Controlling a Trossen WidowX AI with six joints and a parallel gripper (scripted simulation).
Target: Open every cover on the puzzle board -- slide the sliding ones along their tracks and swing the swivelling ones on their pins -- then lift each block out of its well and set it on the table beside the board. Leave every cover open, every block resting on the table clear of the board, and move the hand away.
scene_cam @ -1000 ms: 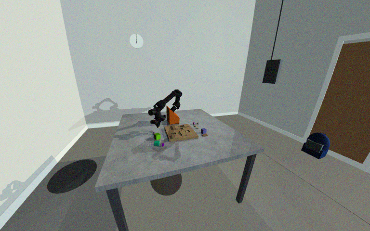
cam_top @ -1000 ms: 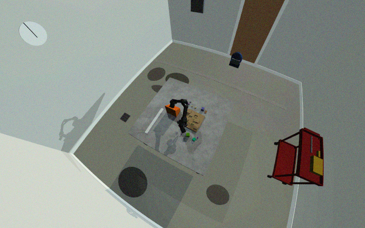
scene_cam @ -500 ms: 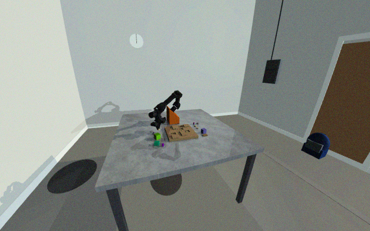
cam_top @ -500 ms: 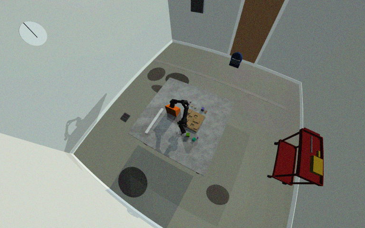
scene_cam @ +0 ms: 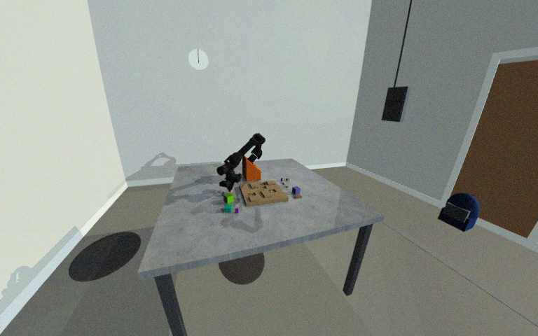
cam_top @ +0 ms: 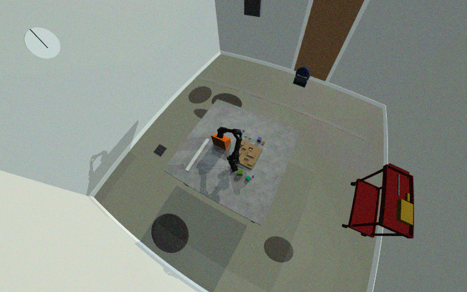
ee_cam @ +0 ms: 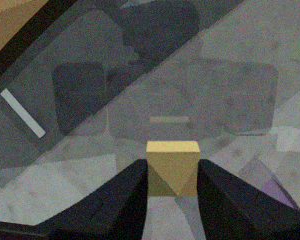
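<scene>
My gripper tip is now 12 cm short of the green block, 2 cm to the left of it and 1 cm below it. From my gripper tip the other things lie so: small brown piece (47 cm to the left, 15 cm ahead, 1 cm below); then teal block (23 cm ahead, 2 cm to the right, 1 cm below); then small purple block (26 cm ahead, 3 cm to the left, 1 cm below).
</scene>
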